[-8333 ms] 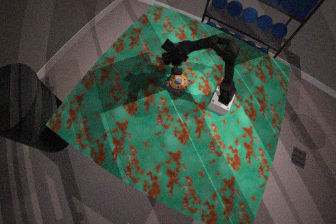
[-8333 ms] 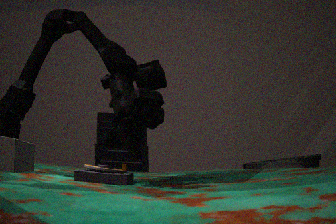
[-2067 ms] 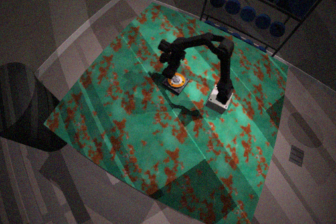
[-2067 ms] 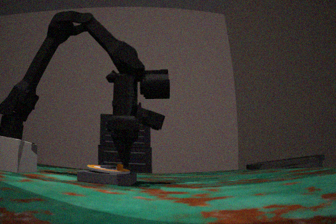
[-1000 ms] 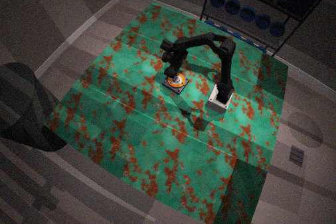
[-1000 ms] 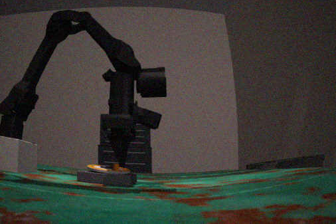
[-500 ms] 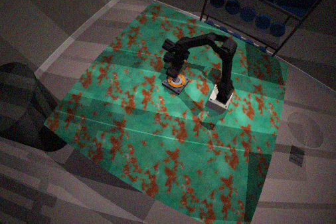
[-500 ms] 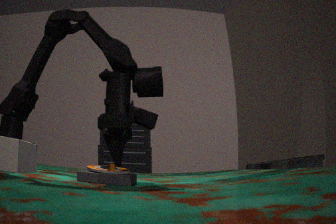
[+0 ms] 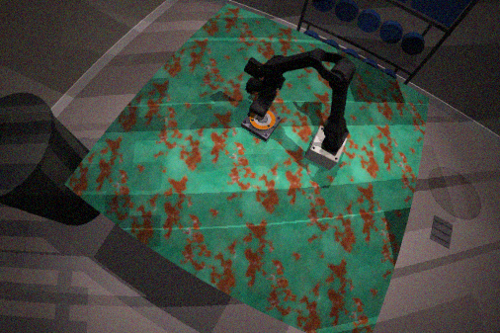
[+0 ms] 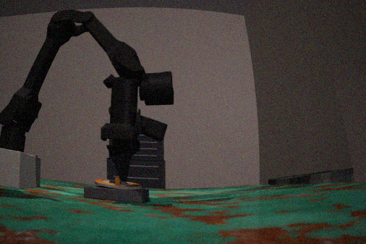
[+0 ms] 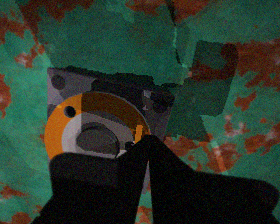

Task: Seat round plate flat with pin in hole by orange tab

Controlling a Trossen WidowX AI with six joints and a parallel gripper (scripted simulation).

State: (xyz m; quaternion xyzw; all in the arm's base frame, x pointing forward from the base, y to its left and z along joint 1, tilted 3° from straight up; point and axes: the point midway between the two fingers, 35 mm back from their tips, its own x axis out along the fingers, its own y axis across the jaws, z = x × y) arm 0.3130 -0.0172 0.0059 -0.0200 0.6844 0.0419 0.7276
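Right now the round plate is 20 mm to the left of my gripper tip and 20 mm behind it. From my gripper tip the other things lie so: square grey base (50 mm to the left, 20 mm below, 20 mm behind).
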